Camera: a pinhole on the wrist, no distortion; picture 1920 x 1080 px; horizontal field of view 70.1 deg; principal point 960.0 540.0 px. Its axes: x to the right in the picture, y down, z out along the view. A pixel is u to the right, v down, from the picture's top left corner.
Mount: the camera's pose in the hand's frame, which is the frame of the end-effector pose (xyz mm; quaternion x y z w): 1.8 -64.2 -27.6 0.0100 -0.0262 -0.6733 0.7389
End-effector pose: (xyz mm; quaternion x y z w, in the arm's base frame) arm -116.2 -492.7 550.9 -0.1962 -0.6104 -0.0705 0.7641
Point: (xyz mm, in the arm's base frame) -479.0 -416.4 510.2
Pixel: 896.0 189.1
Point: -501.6 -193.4 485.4
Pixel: 358.4 331.7
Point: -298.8 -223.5 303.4
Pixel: outside the picture
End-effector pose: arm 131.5 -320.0 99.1 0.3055 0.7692 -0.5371 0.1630
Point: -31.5 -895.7 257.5
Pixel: 1733.1 168.0
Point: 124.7 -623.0 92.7
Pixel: 992.3 249.0
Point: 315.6 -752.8 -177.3
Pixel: 240.1 392.8
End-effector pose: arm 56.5 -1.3 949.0 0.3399 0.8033 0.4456 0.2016
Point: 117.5 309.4 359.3
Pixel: 1805.8 1031.8
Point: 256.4 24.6 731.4
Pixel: 1126.3 39.1
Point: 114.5 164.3 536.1
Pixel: 1789.3 862.9
